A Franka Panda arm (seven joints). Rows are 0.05 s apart.
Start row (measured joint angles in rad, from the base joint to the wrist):
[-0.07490 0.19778 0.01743 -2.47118 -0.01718 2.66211 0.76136]
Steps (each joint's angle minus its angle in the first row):
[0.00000 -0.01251 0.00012 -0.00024 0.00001 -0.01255 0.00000]
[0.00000 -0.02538 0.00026 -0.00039 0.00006 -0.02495 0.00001]
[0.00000 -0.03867 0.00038 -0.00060 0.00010 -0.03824 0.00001]
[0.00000 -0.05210 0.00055 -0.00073 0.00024 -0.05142 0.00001]
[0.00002 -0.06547 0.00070 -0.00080 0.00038 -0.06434 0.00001]
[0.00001 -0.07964 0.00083 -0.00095 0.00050 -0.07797 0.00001]
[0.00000 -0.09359 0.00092 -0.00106 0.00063 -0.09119 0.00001]
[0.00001 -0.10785 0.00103 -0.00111 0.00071 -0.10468 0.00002]
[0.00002 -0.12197 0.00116 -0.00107 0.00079 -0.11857 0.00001]
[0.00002 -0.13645 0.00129 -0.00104 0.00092 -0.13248 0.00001]
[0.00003 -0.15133 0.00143 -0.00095 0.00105 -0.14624 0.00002]
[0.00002 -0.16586 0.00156 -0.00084 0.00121 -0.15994 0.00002]
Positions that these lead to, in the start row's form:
[-0.07490 0.18527 0.01755 -2.47142 -0.01717 2.64956 0.76136]
[-0.07490 0.17240 0.01769 -2.47157 -0.01712 2.63716 0.76137]
[-0.07490 0.15911 0.01781 -2.47178 -0.01708 2.62387 0.76137]
[-0.07490 0.14568 0.01798 -2.47191 -0.01694 2.61069 0.76137]
[-0.07488 0.13231 0.01813 -2.47198 -0.01680 2.59777 0.76137]
[-0.07489 0.11814 0.01826 -2.47213 -0.01668 2.58414 0.76137]
[-0.07490 0.10419 0.01835 -2.47224 -0.01655 2.57092 0.76137]
[-0.07489 0.08993 0.01846 -2.47229 -0.01647 2.55743 0.76138]
[-0.07488 0.07581 0.01859 -2.47225 -0.01639 2.54354 0.76137]
[-0.07488 0.06133 0.01872 -2.47222 -0.01626 2.52963 0.76137]
[-0.07487 0.04645 0.01886 -2.47213 -0.01613 2.51587 0.76138]
[-0.07488 0.03192 0.01899 -2.47202 -0.01597 2.50217 0.76138]

